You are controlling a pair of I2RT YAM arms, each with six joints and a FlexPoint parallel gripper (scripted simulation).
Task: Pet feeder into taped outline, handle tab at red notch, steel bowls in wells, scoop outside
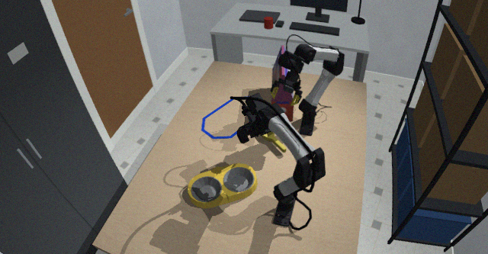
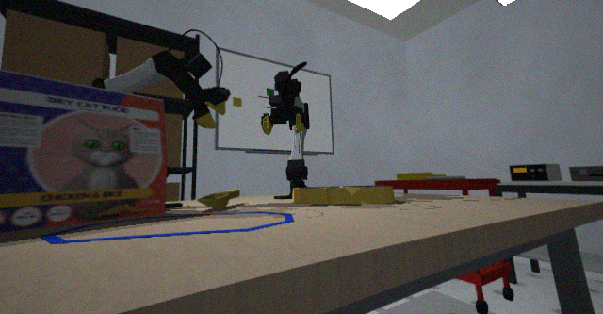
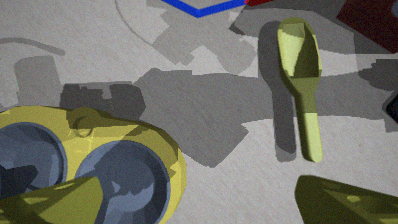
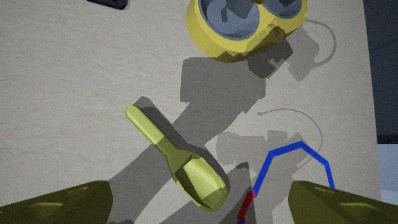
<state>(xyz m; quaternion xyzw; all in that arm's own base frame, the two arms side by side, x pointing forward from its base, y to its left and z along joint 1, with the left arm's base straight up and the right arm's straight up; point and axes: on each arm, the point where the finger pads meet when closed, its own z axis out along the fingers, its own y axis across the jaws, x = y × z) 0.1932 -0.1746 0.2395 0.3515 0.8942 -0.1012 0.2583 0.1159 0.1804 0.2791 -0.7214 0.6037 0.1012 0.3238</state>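
Now: left hand 230 mm above the yellow pet feeder, 150 mm to the right of it and 110 mm short of it. From my left hand the other things lie so: yellow scoop (220 mm below, 200 mm to the right, 20 mm behind); then blue taped outline (320 mm to the right, 240 mm below, 220 mm ahead).
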